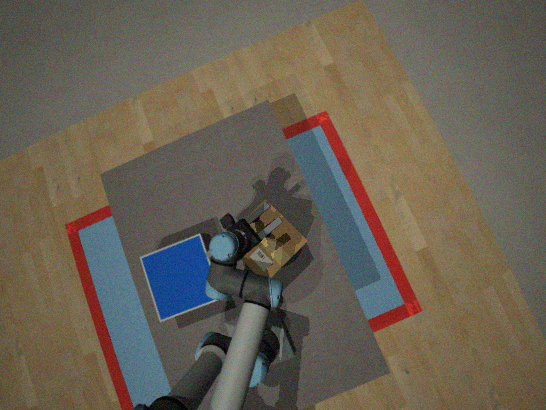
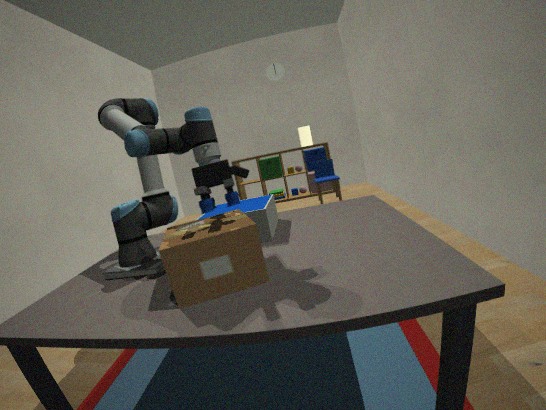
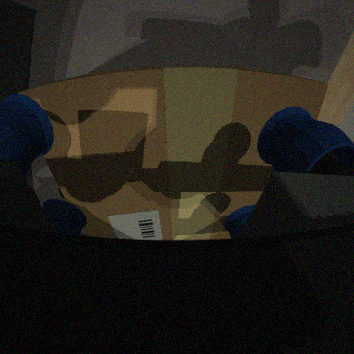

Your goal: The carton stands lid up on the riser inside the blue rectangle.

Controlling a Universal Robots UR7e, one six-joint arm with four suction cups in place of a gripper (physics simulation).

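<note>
The brown carton (image 1: 275, 246) (image 2: 215, 260) (image 3: 197, 116) stands on the grey table (image 1: 176, 176) (image 2: 375, 246), just beside the riser. Its taped face with a barcode label points up. The riser (image 2: 267, 222) is a pale block topped by the blue rectangle (image 1: 176, 276) (image 2: 251, 203), and nothing stands on it. My suction gripper (image 2: 217, 203) (image 3: 158, 168) hangs over the carton's top near the edge facing the riser. Its blue cups sit a little above the cardboard with a small gap. The suction is off and the cups hold nothing.
The arm's base (image 2: 131, 255) stands on the table behind the carton. A red-edged blue rug (image 1: 375, 246) lies on the wooden floor under the table. A shelf unit (image 2: 282, 152) and a blue chair (image 2: 323, 169) stand at the far wall.
</note>
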